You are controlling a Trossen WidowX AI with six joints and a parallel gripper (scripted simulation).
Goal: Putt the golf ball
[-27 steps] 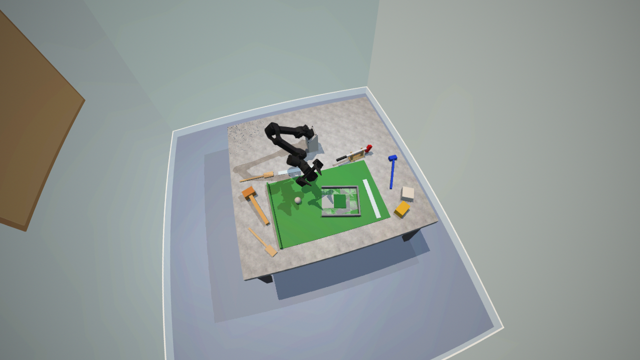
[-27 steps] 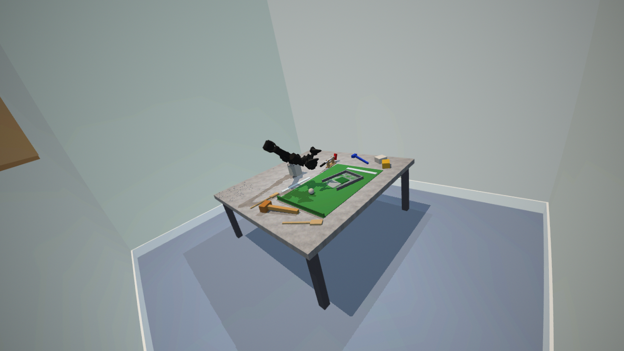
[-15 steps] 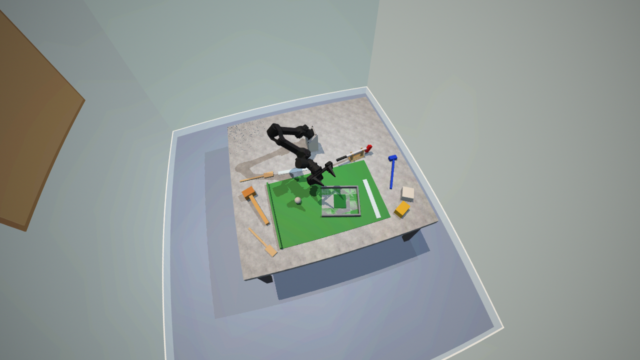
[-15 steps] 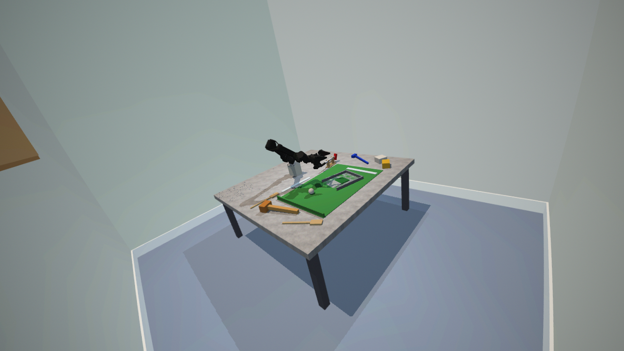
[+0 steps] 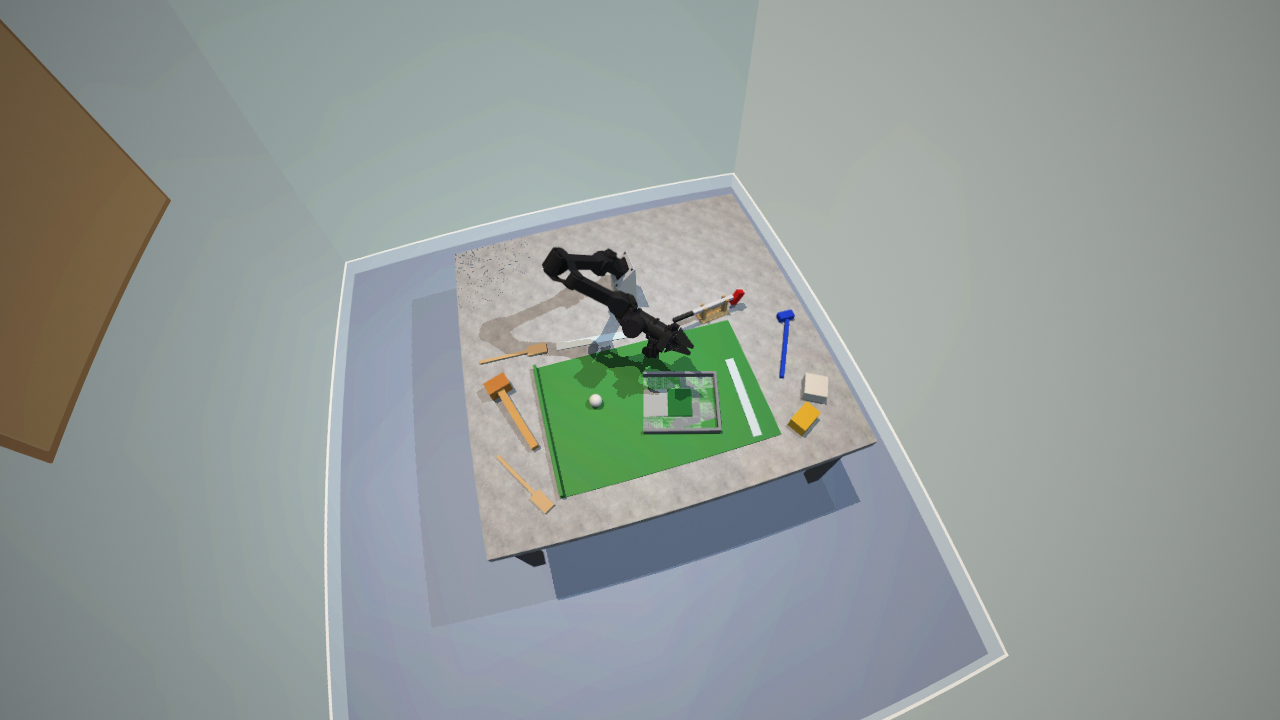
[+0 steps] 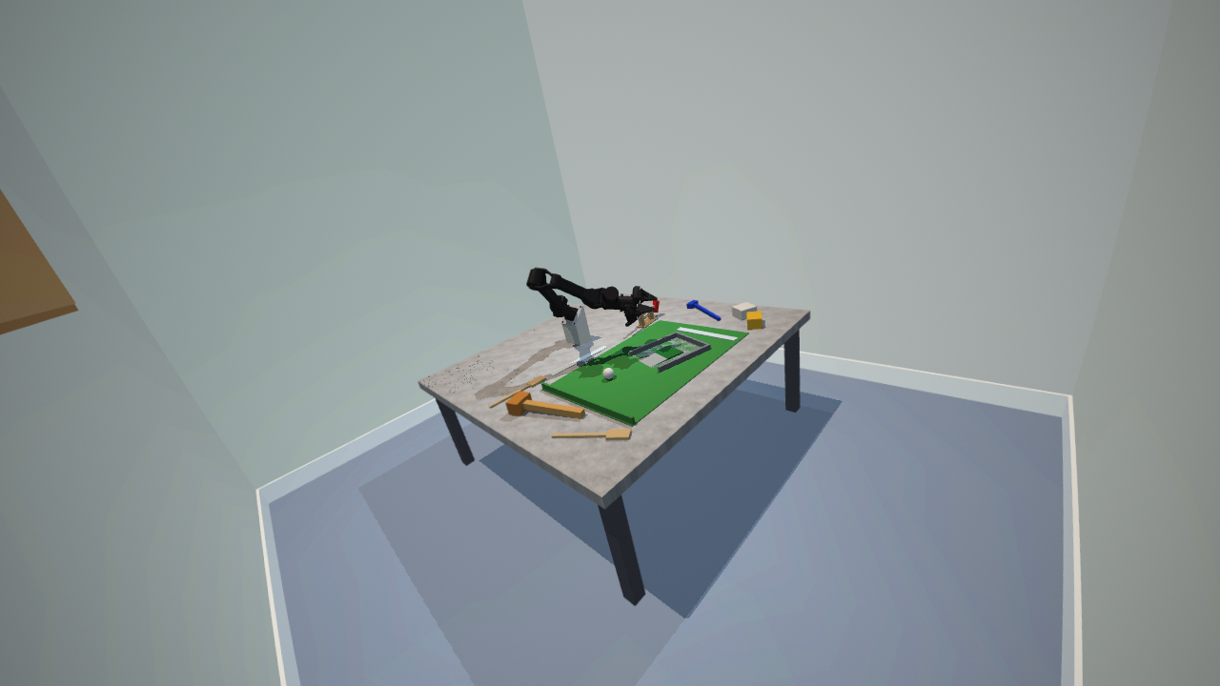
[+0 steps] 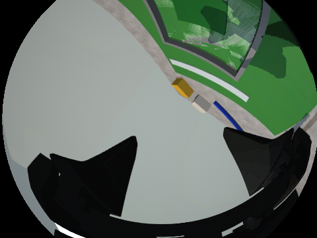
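The wooden stand is 240 mm behind my gripper tip, 180 mm to the left of it and 150 mm below it. Round my gripper tip: green mat: 190 mm below, 140 mm to the right, 40 mm ahead; then blue putter: 390 mm to the left, 170 mm below, 50 mm behind; then white golf ball: 320 mm to the right, 160 mm below.
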